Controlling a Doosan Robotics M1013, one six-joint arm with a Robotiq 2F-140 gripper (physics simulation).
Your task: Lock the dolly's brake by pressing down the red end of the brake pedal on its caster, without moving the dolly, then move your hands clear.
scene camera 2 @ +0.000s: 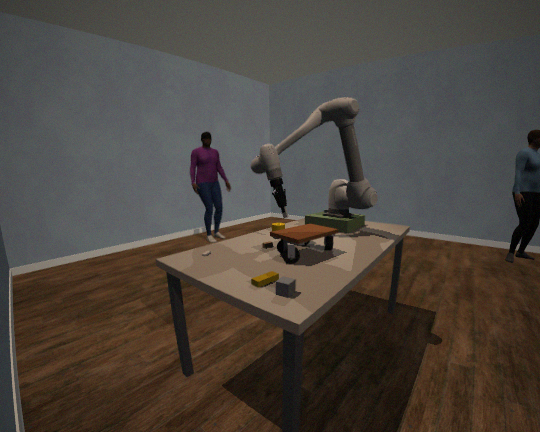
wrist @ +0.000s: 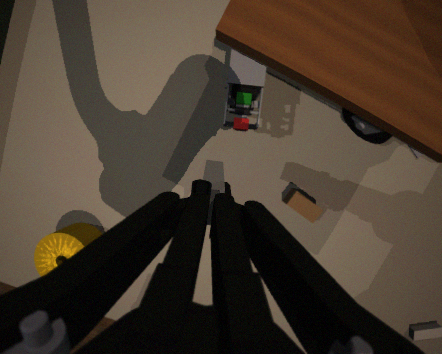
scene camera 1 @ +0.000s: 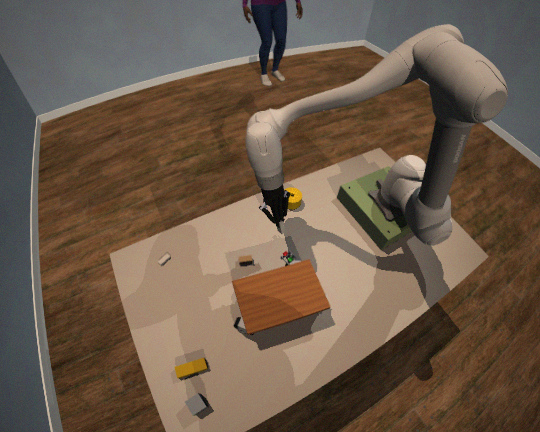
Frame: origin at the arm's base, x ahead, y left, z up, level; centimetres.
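Seen in the pictures: gripper, between the fingertips: point(scene camera 2: 286, 217) point(wrist: 213, 174) point(scene camera 1: 281, 231); arm's base, origin of its link: point(scene camera 2: 338, 215) point(scene camera 1: 391, 202).
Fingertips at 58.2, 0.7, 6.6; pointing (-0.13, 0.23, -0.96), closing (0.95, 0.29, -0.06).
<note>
Offsets run from my fingertips to a thing's top centre, as dx, dy, dz. "*": to the spot under its first point.
The dolly point(scene camera 1: 281, 296) point(scene camera 2: 305, 232) point(wrist: 345, 55) has an orange-brown wooden deck and stands on casters on the table. The brake pedal sticks out from under one deck corner; its red end {* +0.6, +6.8, -6.2} point(scene camera 1: 285, 254) point(wrist: 241, 124) and its green end {* -0.2, +9.9, -6.4} point(scene camera 1: 290, 260) point(wrist: 244, 98) both show. In the wrist view the red end is farther from the deck than the green end. My gripper point(scene camera 1: 281, 231) point(scene camera 2: 285, 215) point(wrist: 213, 174) is shut and empty, pointing down. It is in the air above the table, beside the pedal and apart from it.
A yellow round part {-16.0, -23.2, -9.9} point(scene camera 1: 293, 198) point(scene camera 2: 278, 227) point(wrist: 60, 254) stands near the gripper. A small brown block {+15.0, +0.0, -12.4} point(scene camera 1: 245, 260) point(scene camera 2: 268, 245) point(wrist: 304, 205) lies beside the dolly. A yellow block {+47.3, +34.9, -12.6} point(scene camera 1: 191, 368) point(scene camera 2: 265, 279), a grey cube {+48.7, +47.4, -9.9} point(scene camera 1: 198, 404) point(scene camera 2: 285, 286) and a small white piece {+47.8, -11.9, -14.0} point(scene camera 1: 164, 258) point(scene camera 2: 206, 253) lie farther off.
</note>
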